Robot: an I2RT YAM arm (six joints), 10 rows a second.
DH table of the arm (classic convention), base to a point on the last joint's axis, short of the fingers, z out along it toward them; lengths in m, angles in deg. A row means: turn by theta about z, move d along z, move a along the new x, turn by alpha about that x. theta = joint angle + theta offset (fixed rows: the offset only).
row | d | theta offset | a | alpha
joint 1 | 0.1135 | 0.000 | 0.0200 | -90.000
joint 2 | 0.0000 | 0.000 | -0.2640 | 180.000
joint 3 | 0.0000 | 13.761 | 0.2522 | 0.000
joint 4 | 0.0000 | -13.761 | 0.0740 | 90.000
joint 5 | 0.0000 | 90.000 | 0.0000 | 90.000
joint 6 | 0.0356 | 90.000 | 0.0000 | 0.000
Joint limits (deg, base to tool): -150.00..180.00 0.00..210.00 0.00..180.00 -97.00..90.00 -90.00..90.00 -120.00..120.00
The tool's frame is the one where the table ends.
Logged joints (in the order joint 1, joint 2, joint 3, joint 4, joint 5, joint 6), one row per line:
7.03, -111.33, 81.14, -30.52, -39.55, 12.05
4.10, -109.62, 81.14, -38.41, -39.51, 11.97
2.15, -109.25, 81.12, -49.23, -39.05, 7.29
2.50, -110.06, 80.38, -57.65, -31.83, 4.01
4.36, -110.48, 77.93, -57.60, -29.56, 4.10
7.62, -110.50, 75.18, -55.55, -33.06, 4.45
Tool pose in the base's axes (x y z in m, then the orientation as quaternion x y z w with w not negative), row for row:
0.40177, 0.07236, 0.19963, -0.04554, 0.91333, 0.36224, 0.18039
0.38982, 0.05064, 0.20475, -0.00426, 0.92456, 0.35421, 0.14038
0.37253, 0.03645, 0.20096, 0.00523, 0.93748, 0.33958, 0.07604
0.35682, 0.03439, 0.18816, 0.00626, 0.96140, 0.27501, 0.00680
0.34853, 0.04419, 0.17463, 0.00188, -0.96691, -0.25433, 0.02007
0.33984, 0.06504, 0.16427, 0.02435, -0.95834, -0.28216, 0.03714
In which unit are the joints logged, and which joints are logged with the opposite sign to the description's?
The joints are logged in degrees. Opposite sign: joint 2.
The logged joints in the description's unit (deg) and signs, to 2 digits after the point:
7.03, 111.33, 81.14, -30.52, -39.55, 12.05
4.10, 109.62, 81.14, -38.41, -39.51, 11.97
2.15, 109.25, 81.12, -49.23, -39.05, 7.29
2.50, 110.06, 80.38, -57.65, -31.83, 4.01
4.36, 110.48, 77.93, -57.60, -29.56, 4.10
7.62, 110.50, 75.18, -55.55, -33.06, 4.45

